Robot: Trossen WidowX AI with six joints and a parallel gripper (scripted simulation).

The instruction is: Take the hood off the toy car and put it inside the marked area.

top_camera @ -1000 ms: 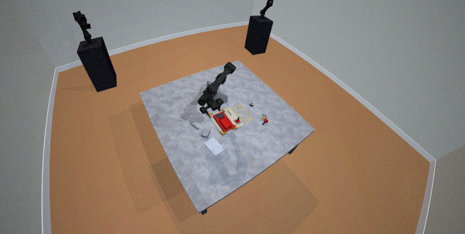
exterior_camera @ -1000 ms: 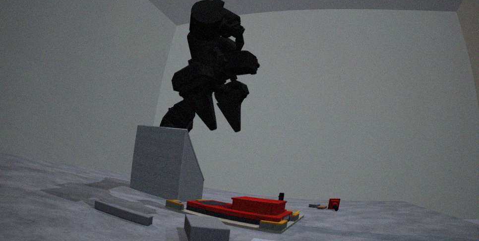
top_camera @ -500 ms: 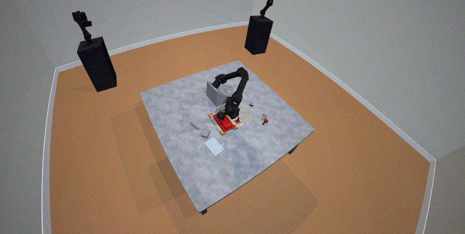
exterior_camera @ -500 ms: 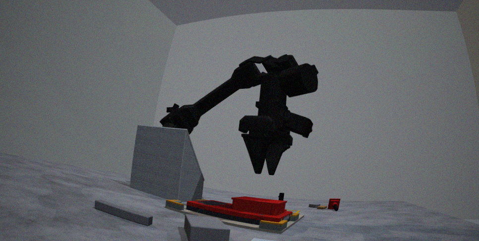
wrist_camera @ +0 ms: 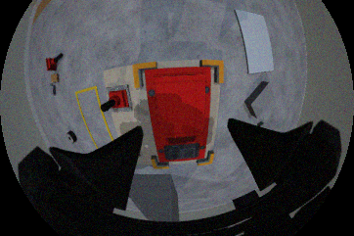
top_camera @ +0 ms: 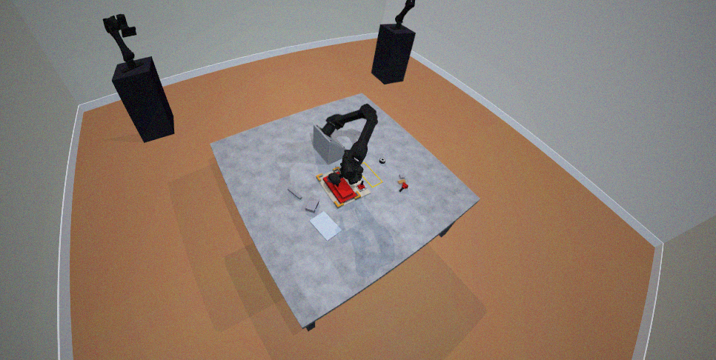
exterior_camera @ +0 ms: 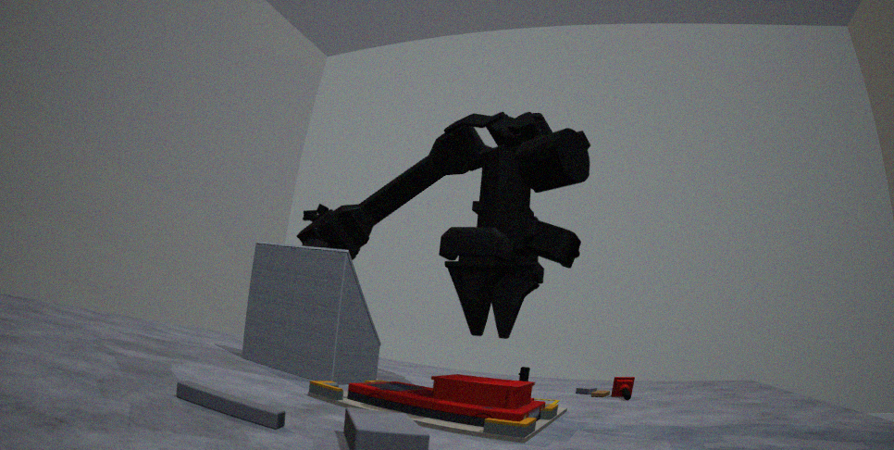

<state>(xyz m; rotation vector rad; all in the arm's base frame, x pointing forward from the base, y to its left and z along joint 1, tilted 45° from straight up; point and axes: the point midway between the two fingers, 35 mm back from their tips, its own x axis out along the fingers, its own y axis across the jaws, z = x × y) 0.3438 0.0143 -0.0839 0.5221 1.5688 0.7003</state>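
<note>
Now: the red hood 60 mm below my gripper tip. Also, from my gripper tip: white sheet 180 mm to the right, 140 mm ahead, 100 mm below; grey bar 250 mm to the right, 110 mm behind, 90 mm below; grey block 190 mm to the right, 90 mm below.
</note>
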